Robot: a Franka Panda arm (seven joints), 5 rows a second.
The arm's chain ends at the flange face. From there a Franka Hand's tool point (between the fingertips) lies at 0.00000 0.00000 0.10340 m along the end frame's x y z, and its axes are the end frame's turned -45 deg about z.
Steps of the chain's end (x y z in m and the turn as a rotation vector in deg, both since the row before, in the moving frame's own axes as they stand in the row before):
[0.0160 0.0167 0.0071 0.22 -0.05 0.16]
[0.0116 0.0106 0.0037 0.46 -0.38 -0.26]
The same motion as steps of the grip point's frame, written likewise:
[-0.0003 0.0228 0.0071 0.19 0.12 0.16]
[0.0008 0.0146 0.0037 0.59 0.06 -0.26]

